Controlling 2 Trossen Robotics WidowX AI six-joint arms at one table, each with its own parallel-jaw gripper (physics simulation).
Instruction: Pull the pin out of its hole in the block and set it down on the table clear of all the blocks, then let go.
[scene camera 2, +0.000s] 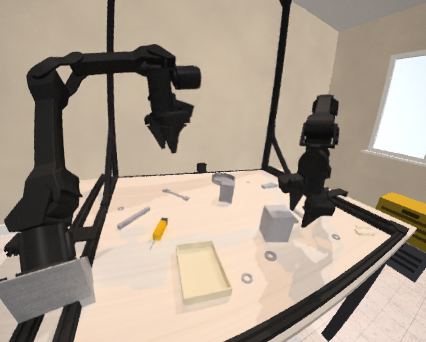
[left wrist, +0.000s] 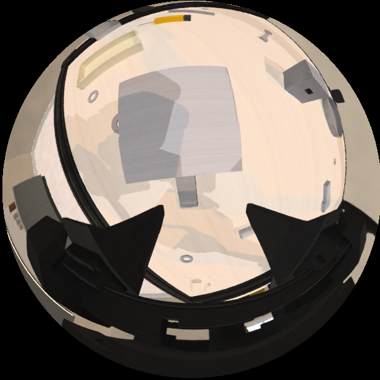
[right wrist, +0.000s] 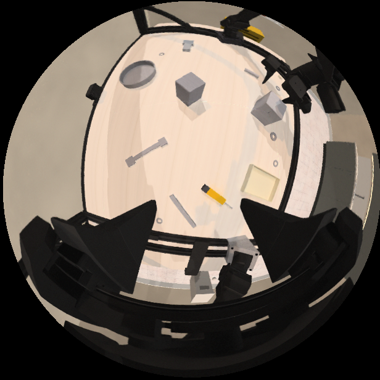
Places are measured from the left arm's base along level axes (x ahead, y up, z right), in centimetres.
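Pixels of known places: left gripper, fingertip midpoint: (scene camera 2: 296, 218); right gripper, fingertip midpoint: (scene camera 2: 168, 150); right arm's base at its link origin: (scene camera 2: 49, 267).
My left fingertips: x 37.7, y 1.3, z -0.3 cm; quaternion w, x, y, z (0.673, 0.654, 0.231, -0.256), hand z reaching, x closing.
Observation:
Ahead of a thing's pixels: the offset from my left fingertips to its middle.
A grey pin (left wrist: 187, 192) sticks out of one side of the large grey block @[dx +6.2, dy -0.6, dz +4.0 cm] (scene camera 2: 276, 224) (left wrist: 180, 125) (right wrist: 268, 108), towards the fingers in the left wrist view. The pin does not show clearly in scene camera 2. My left gripper (scene camera 2: 300, 216) (left wrist: 206, 208) is open and empty, above the table near the block's pin side; in the left wrist view the pin shows just beyond the gap between its fingertips, left of its middle. A second grey block @[dx -0.8, dy -1.1, dz +26.3 cm] (scene camera 2: 226, 192) (left wrist: 301, 82) (right wrist: 190, 88) has a square hole. My right gripper (scene camera 2: 169, 150) (right wrist: 199, 203) is open and empty, high above the table.
A loose grey bar (left wrist: 245, 232) (right wrist: 251, 73) lies near the large block. Flat rings lie around it. A cream tray @[dx +29.1, dy -3.5, dz +9.8 cm] (scene camera 2: 207, 296), an orange screwdriver @[dx +29.5, dy -3.7, dz +24.8 cm] (scene camera 2: 160, 229) (right wrist: 216, 195), a long bar @[dx +30.9, dy -4.0, dz +35.6 cm] (scene camera 2: 133, 218) (right wrist: 183, 210) and a round dish (right wrist: 142, 84) stand or lie farther off.

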